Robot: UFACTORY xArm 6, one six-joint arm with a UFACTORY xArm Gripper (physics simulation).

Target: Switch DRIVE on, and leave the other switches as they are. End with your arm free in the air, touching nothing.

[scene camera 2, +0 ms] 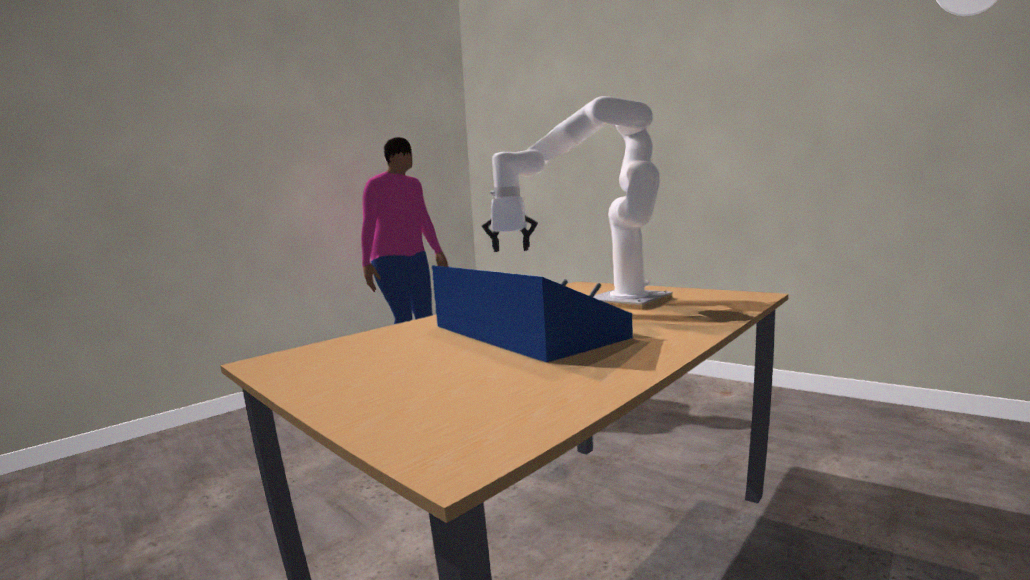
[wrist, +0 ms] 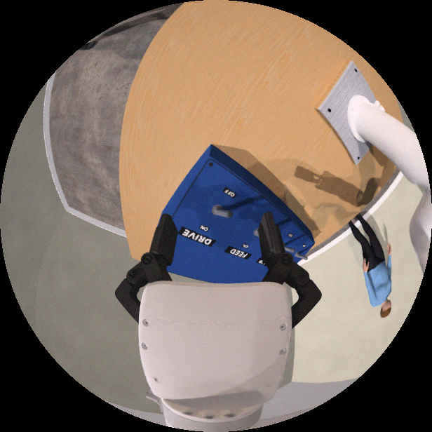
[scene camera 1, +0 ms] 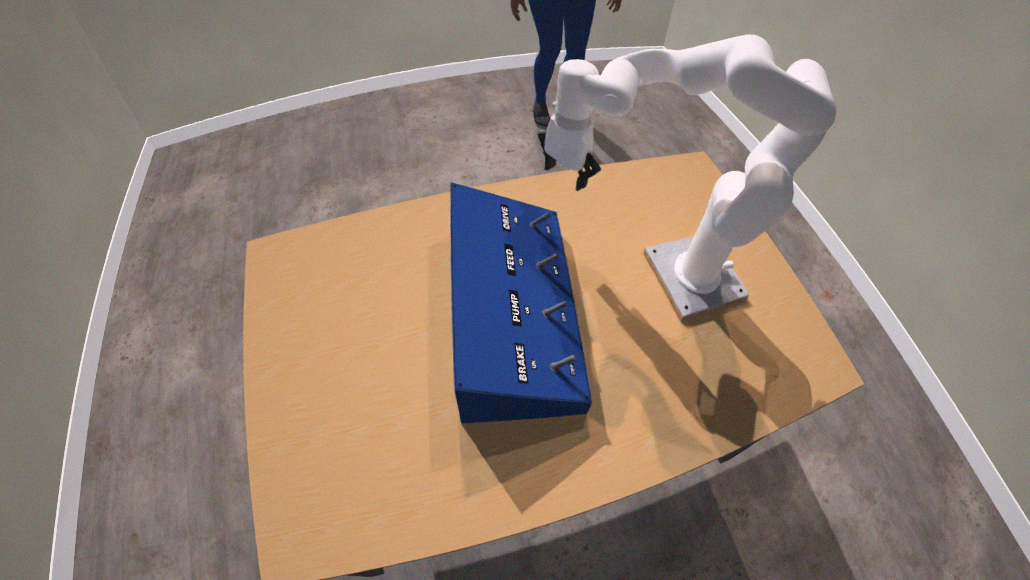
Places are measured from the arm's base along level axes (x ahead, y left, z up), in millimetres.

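Where they show: gripper, between the fingertips: (scene camera 2: 511, 250) (scene camera 1: 565, 177); arm's base, origin of its link: (scene camera 2: 629, 295) (scene camera 1: 697, 273).
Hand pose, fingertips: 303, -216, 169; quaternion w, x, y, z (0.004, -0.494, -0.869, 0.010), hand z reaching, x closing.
Observation:
Each offset is from my fingertips to the centre of the thing, as dx, dy, dz. Level surfaces: height alone.
The blue sloped panel {+179, +207, -128} (scene camera 1: 479, 302) (scene camera 2: 490, 309) (wrist: 190, 196) carries the switches in a row. The DRIVE lever {+63, +44, -79} (scene camera 1: 540, 220) (wrist: 221, 211) leans toward its OFF label. The FEED lever {+83, +163, -79} (scene camera 1: 547, 262), PUMP lever {+102, +281, -79} (scene camera 1: 555, 309) and BRAKE lever {+122, +399, -79} (scene camera 1: 563, 362) also lean to OFF. My gripper (scene camera 1: 565, 177) (scene camera 2: 511, 250) (wrist: 216, 221) is open and empty, in the air above the DRIVE end of the panel, fingers pointing down, touching nothing. In the wrist view the DRIVE lever appears between the fingers but well below them; one finger partly hides the FEED lever.
The panel stands on the wooden table {dz -190} (scene camera 1: 345, 324) (scene camera 2: 403, 403) (wrist: 200, 75). The arm's metal base plate (scene camera 1: 666, 270) (wrist: 340, 100) is on the panel's lever side. A person in pink and blue (scene camera 2: 396, 216) stands beyond the table; another in light blue (wrist: 378, 280) shows in the wrist view.

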